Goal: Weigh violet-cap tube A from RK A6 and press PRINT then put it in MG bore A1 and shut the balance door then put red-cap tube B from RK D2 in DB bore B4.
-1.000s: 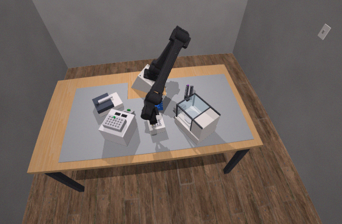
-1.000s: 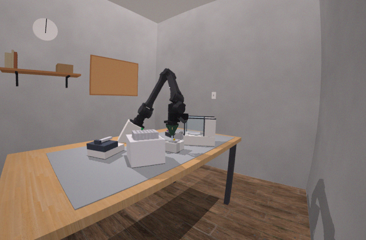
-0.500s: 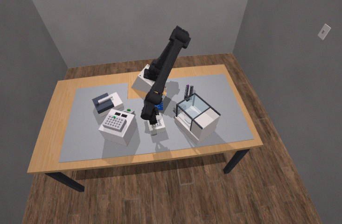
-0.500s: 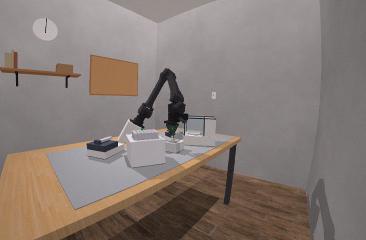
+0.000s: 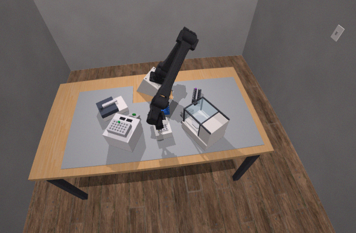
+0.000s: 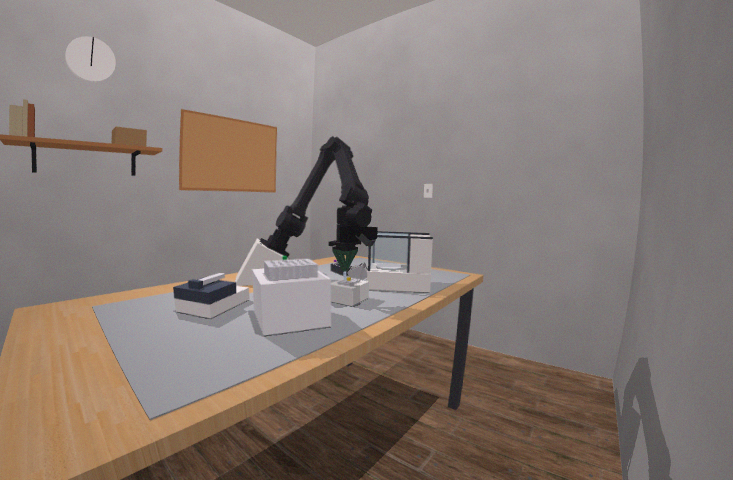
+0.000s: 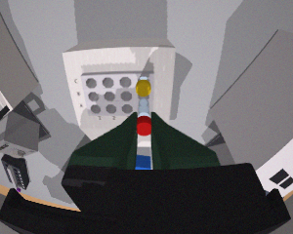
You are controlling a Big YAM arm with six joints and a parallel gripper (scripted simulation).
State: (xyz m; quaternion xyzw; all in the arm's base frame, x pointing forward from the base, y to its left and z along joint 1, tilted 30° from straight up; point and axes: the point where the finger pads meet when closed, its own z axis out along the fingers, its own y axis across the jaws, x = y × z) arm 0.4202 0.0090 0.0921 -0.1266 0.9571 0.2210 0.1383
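My hand is 1 cm short of the yellow-capped tube, 1 cm to the right of it and 5 cm above it. Round my hand: balance door 8 cm behind, 26 cm to the left, 10 cm above; dry block 3 cm behind, 2 cm to the left, 8 cm below; tube rack 21 cm behind, 1 cm to the right, 10 cm below.
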